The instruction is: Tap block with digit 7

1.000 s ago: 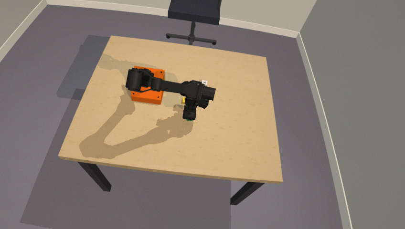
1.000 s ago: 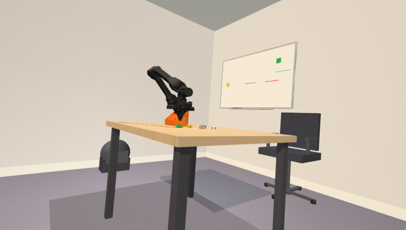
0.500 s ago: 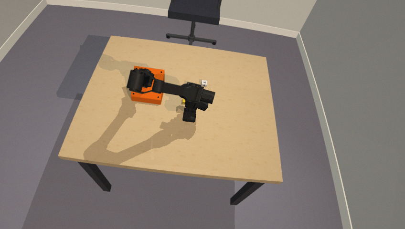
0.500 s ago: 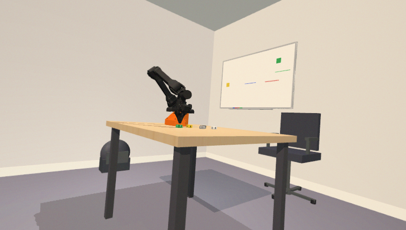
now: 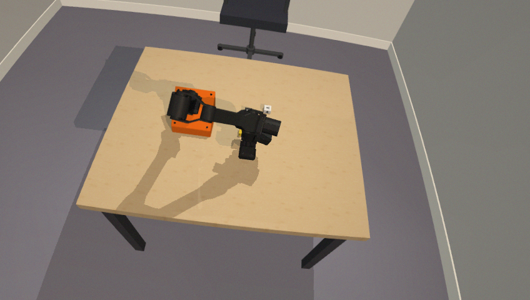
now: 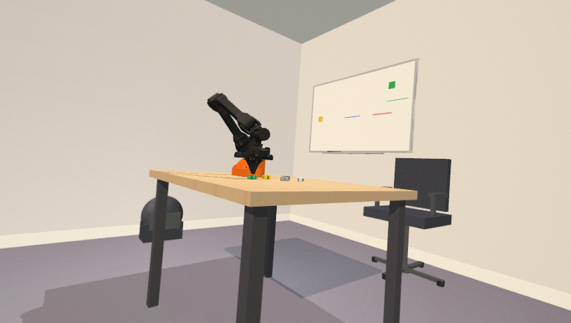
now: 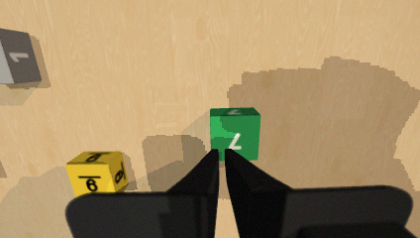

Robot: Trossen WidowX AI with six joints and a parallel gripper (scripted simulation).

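Now: gripper tip 10 mm to the left of the green block, 10 mm short of it and 10 mm above it. From my gripper tip the other things lie so: grey block: 150 mm to the left, 50 mm ahead, 10 mm below; black block: 210 mm to the left, 40 mm behind, 10 mm below; yellow block: 90 mm to the left, 30 mm behind, 10 mm below.
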